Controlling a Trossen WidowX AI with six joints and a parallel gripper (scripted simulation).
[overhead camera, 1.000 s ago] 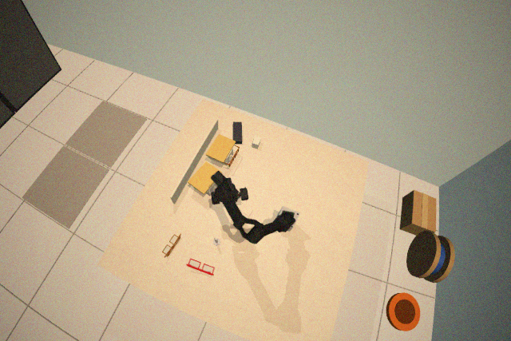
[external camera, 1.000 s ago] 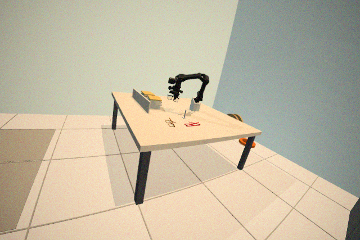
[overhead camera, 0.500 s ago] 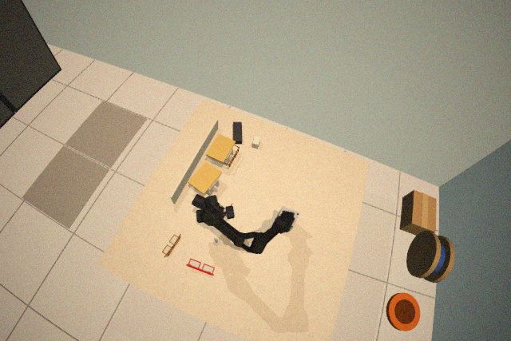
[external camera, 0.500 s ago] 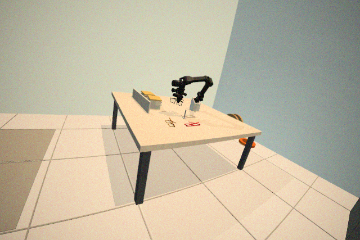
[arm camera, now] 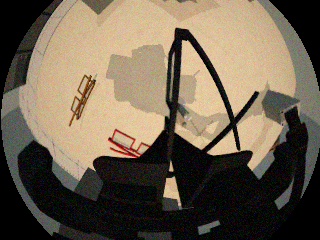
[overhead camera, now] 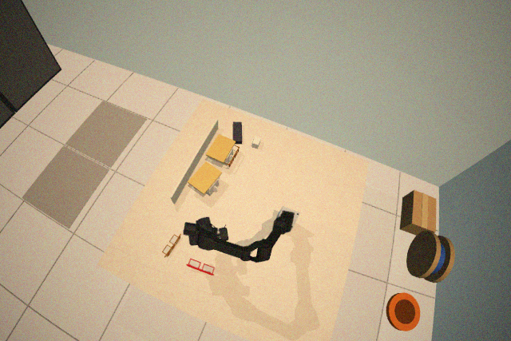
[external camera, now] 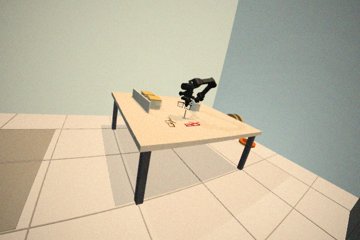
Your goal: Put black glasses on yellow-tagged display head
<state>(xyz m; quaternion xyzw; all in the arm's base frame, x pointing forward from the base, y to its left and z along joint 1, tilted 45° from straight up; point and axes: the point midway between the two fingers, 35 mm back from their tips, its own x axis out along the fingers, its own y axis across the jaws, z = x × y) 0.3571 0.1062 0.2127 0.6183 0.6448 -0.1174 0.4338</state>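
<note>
Now: the upright pin 30 mm behind my gripper tip, 20 mm to the right of it and 90 mm below it. The rest, counted from my gripper tip: grey upright panel: 240 mm ahead, 460 mm to the right, 60 mm below; dark box: 50 mm ahead, 750 mm to the right, 100 mm below; white cube: 90 mm behind, 710 mm to the right, 90 mm below.
</note>
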